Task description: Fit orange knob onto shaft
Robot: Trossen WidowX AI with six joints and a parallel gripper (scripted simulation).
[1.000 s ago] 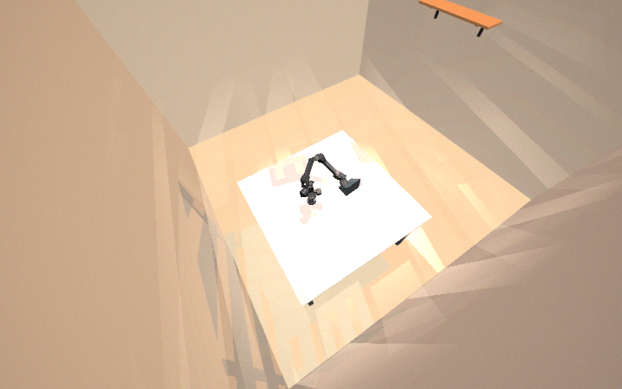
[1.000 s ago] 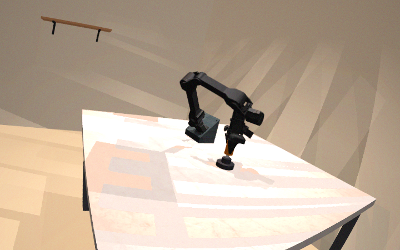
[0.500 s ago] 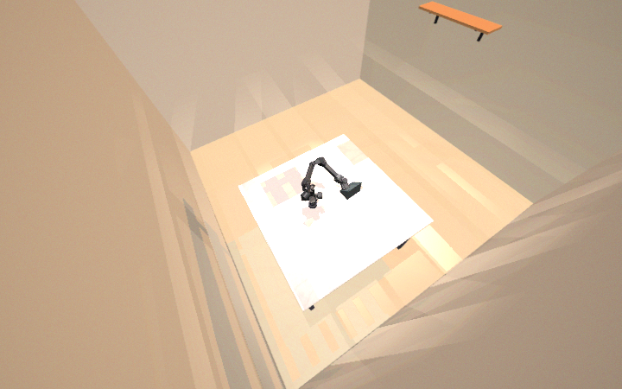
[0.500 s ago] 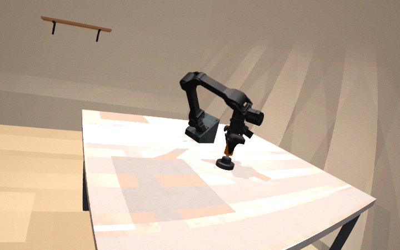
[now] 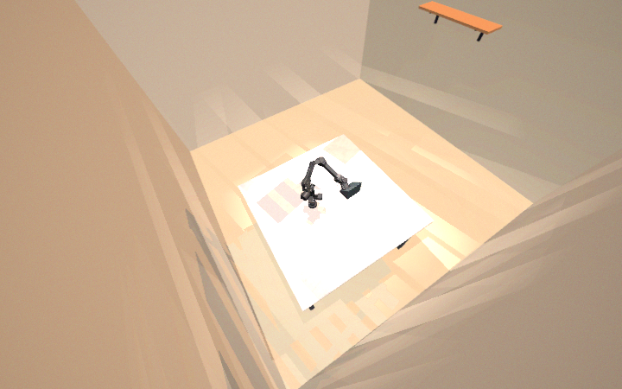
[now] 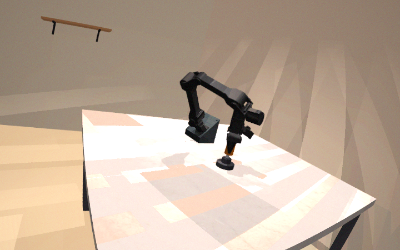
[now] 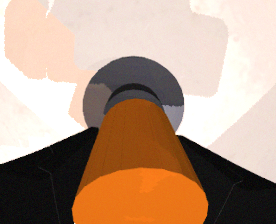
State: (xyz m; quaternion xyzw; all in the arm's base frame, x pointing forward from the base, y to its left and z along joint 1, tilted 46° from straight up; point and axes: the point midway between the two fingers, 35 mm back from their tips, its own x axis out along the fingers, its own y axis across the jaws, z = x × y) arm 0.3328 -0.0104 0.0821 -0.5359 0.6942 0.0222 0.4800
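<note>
My gripper tip is now 3 cm below the orange knob. From my gripper tip the other things lie so: round pedestal (4 cm below).
</note>
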